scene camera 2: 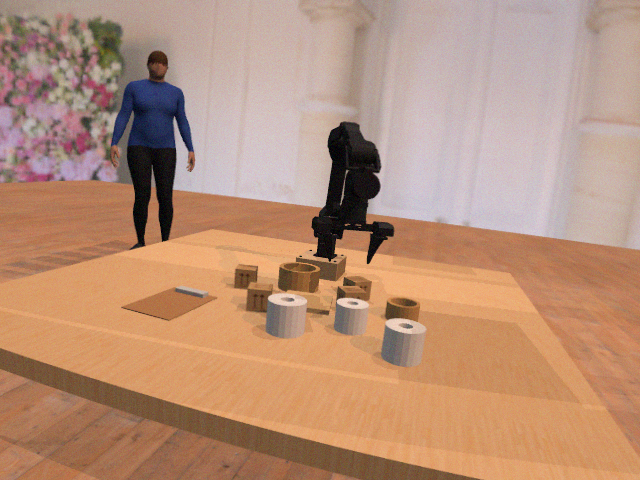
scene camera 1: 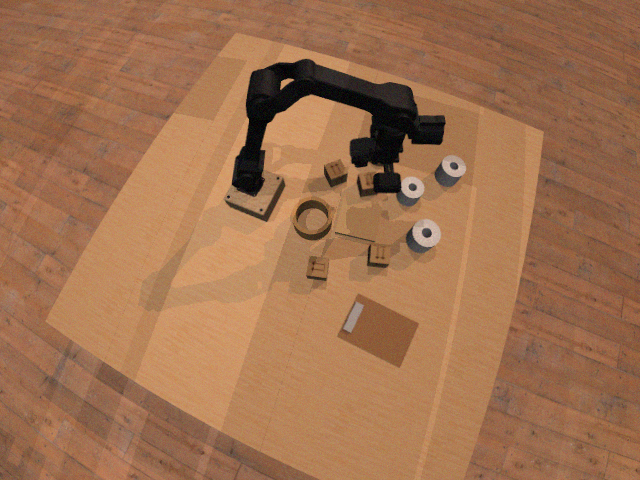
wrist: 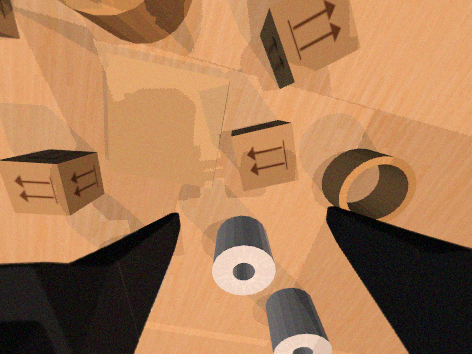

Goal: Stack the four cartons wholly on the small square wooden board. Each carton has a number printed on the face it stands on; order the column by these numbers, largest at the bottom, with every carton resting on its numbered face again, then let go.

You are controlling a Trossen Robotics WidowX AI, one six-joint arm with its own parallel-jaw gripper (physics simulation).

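Seen in the pictures: gripper, fingertip midpoint: (scene camera 2: 348, 262) (scene camera 1: 379, 173) (wrist: 253, 216); arm's base at its link origin: (scene camera 2: 325, 255) (scene camera 1: 250, 184).
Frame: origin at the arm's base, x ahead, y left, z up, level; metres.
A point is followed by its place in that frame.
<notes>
My gripper (scene camera 1: 374, 168) {y 0.141, x 0.338, z 0.067 m} (scene camera 2: 348, 260) {y 0.141, x 0.338, z 0.067 m} (wrist: 253, 216) {y 0.141, x 0.338, z 0.067 m} is wide open and empty, high above the table. One carton (scene camera 1: 367, 184) {y 0.136, x 0.314, z -0.003 m} (scene camera 2: 350, 293) {y 0.155, x 0.345, z -0.005 m} (wrist: 265, 159) {y 0.151, x 0.315, z -0.003 m} lies beyond the fingertips in the wrist view, beside the square board (scene camera 1: 356, 223) {y 0.026, x 0.327, z -0.045 m} (scene camera 2: 318, 304) {y 0.081, x 0.350, z -0.045 m} (wrist: 150, 75) {y 0.020, x 0.284, z -0.045 m}. A second carton (scene camera 1: 336, 173) {y 0.133, x 0.217, z -0.003 m} (scene camera 2: 364, 285) {y 0.169, x 0.225, z -0.013 m} (wrist: 322, 37) {y 0.153, x 0.213, z -0.003 m} stands near it. A third carton (scene camera 1: 378, 255) {y -0.051, x 0.417, z -0.003 m} (scene camera 2: 259, 297) {y -0.034, x 0.445, z -0.021 m} (wrist: 31, 190) {y -0.047, x 0.422, z -0.003 m} stands across the board. The fourth carton (scene camera 1: 317, 268) {y -0.149, x 0.281, z -0.003 m} (scene camera 2: 246, 276) {y -0.133, x 0.304, z -0.021 m} (wrist: 6, 21) {y -0.114, x 0.287, z -0.048 m} stands farther left. All four are apart on the table; the board bears none. Arrows show on visible faces; the numbers are hidden.
A large wooden ring (scene camera 1: 296, 227) {y -0.069, x 0.182, z 0.001 m} (scene camera 2: 298, 281) {y -0.002, x 0.260, z -0.023 m} (wrist: 145, 30) {y 0.015, x 0.251, z -0.031 m} stands beside the board. A smaller ring (scene camera 2: 402, 311) {y 0.282, x 0.349, z -0.026 m} (wrist: 334, 175) {y 0.240, x 0.310, z -0.035 m} and white rolls (scene camera 1: 450, 174) {y 0.266, x 0.533, z 0.008 m} (scene camera 1: 410, 196) {y 0.148, x 0.442, z 0.002 m} (scene camera 1: 423, 242) {y 0.027, x 0.517, z 0.011 m} (scene camera 2: 285, 317) {y 0.069, x 0.556, z -0.013 m} (wrist: 243, 237) {y 0.166, x 0.406, z -0.010 m} stand nearby. A clipboard (scene camera 1: 382, 333) {y -0.235, x 0.510, z -0.055 m} (scene camera 2: 162, 304) {y -0.238, x 0.524, z -0.055 m} lies flat. A person (scene camera 2: 154, 113) stands behind the table.
</notes>
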